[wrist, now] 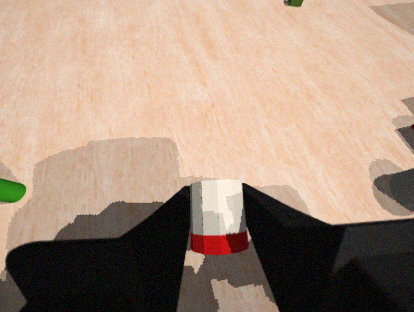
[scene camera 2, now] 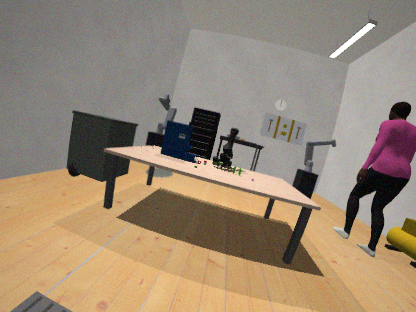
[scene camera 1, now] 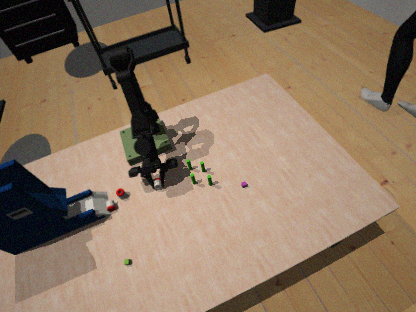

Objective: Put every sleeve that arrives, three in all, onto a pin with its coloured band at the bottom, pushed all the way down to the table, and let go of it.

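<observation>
My gripper (scene camera 1: 157, 182) (wrist: 214, 190) is shut on a white sleeve (scene camera 1: 158, 185) (wrist: 217, 207) with a red band. In the wrist view its side shows, with the band at the near end; in scene camera 1 the white end points towards the table's front. A second sleeve (scene camera 1: 120, 192) stands on the table with its red band on top. A third sleeve (scene camera 1: 111, 206) lies at the mouth of the blue chute, red end outward. Four bare green pins (scene camera 1: 189, 164) (scene camera 1: 202, 166) (scene camera 1: 193, 178) (scene camera 1: 209, 180) stand right of the gripper; one pin (wrist: 11, 191) shows at the wrist view's left edge.
The blue chute (scene camera 1: 30, 215) (scene camera 2: 176, 141) stands at the table's left. A green cube (scene camera 1: 127, 261) lies near the front, and a purple cube (scene camera 1: 244, 184) lies right of the pins. The arm's green base plate (scene camera 1: 131, 150) is behind the gripper. A person (scene camera 2: 395, 150) stands beyond the table.
</observation>
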